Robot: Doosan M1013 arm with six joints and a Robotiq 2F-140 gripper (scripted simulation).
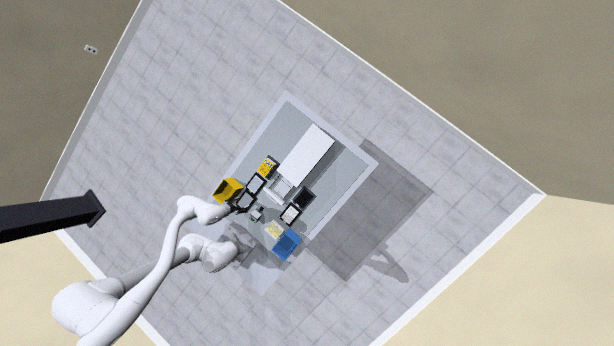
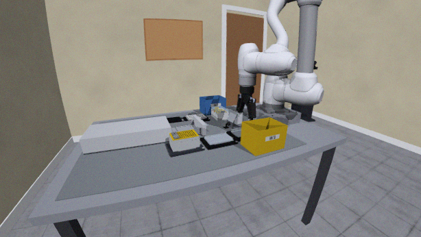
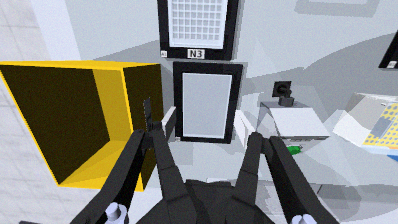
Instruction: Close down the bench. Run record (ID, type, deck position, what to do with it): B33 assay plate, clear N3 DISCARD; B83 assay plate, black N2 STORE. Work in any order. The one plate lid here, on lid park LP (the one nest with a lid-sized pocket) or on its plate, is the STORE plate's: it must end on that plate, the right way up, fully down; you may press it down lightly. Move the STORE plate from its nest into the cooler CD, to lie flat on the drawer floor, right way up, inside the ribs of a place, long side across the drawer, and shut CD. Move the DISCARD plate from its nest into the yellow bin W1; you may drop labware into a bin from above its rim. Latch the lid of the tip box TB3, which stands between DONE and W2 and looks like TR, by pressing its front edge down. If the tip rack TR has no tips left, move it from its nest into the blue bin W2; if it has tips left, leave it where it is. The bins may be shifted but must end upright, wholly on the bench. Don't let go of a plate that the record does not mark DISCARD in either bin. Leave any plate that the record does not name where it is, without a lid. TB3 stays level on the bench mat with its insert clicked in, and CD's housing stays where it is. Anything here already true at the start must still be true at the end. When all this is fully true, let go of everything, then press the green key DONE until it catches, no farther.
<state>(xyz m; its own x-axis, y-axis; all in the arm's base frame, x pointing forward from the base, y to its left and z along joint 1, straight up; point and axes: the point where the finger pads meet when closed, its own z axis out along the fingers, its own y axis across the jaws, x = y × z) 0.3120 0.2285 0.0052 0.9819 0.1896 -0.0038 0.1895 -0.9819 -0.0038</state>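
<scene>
My gripper is now 6 cm above the see-through plate lid. Also, from my hand: yellow bin W1: 4 cm behind, 15 cm to the left, 4 cm below; then N3 label: 9 cm ahead, 4 cm to the left, 6 cm below; then green key: 2 cm behind, 16 cm to the right, 1 cm below.
</scene>
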